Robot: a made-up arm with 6 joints. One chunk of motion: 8 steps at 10 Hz.
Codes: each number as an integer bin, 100 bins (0 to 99) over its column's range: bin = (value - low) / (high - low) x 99, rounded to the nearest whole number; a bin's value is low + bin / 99 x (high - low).
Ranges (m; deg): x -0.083..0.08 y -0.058..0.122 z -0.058..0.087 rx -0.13..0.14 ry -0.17..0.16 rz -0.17..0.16
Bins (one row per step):
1: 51 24 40 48 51 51
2: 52 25 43 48 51 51
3: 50 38 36 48 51 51
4: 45 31 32 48 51 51
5: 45 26 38 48 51 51
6: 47 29 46 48 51 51
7: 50 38 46 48 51 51
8: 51 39 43 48 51 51
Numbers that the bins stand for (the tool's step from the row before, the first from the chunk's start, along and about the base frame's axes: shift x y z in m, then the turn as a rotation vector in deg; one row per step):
1: 0.00097 -0.01436 0.00059 0.001 0.000 0.000
2: 0.00262 -0.01255 0.00498 0.001 0.000 0.000
3: -0.00068 0.01109 -0.00527 0.001 0.000 0.000
4: -0.00891 -0.00164 -0.01113 0.001 0.000 0.000
5: -0.00891 -0.01073 -0.00234 0.001 0.000 0.000
6: -0.00562 -0.00527 0.00937 0.001 0.000 0.000
7: -0.00068 0.01109 0.00937 0.001 0.000 0.000
8: 0.00097 0.01291 0.00498 0.001 0.000 0.000

